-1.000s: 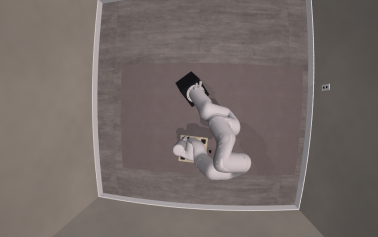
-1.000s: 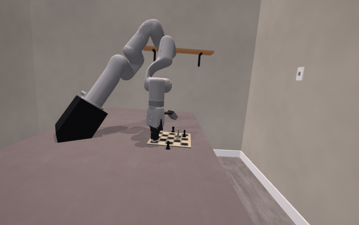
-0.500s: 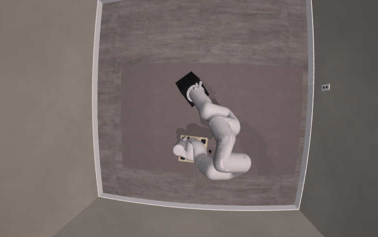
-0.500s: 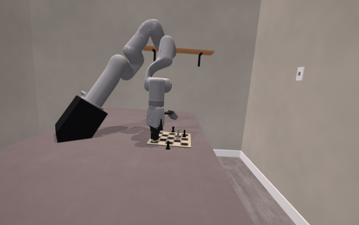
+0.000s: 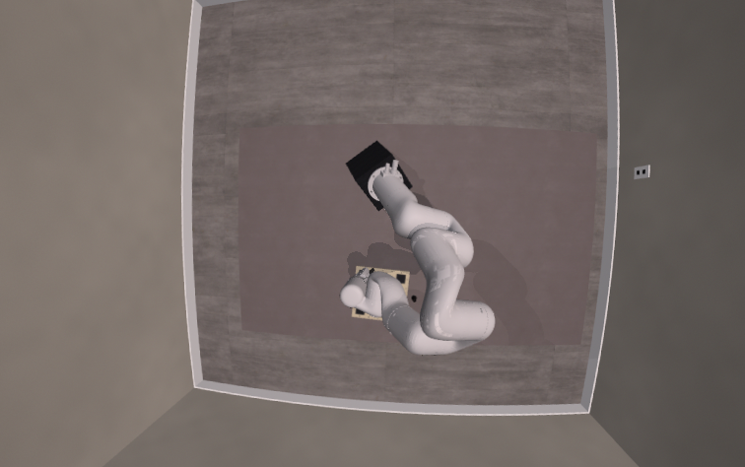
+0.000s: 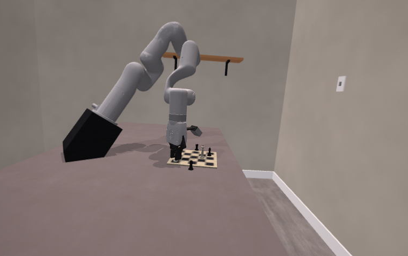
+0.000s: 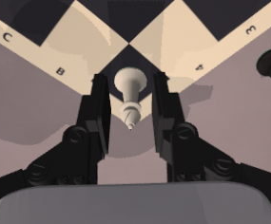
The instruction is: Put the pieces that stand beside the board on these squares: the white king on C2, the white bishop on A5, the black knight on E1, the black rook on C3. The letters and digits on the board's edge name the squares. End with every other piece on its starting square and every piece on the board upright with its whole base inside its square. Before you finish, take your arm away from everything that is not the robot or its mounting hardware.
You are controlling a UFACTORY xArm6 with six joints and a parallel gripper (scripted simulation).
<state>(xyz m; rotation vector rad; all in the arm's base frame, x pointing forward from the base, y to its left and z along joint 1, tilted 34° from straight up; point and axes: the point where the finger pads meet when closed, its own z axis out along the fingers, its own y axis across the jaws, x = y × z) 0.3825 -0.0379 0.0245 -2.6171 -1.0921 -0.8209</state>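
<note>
Right now the white bishop is 1 cm below my hand. Round my hand: white king (11 cm ahead, 9 cm to the left); then chessboard (7 cm ahead, 8 cm to the left, 4 cm below); then black piece (8 cm ahead, 5 cm to the right, 2 cm below).
</note>
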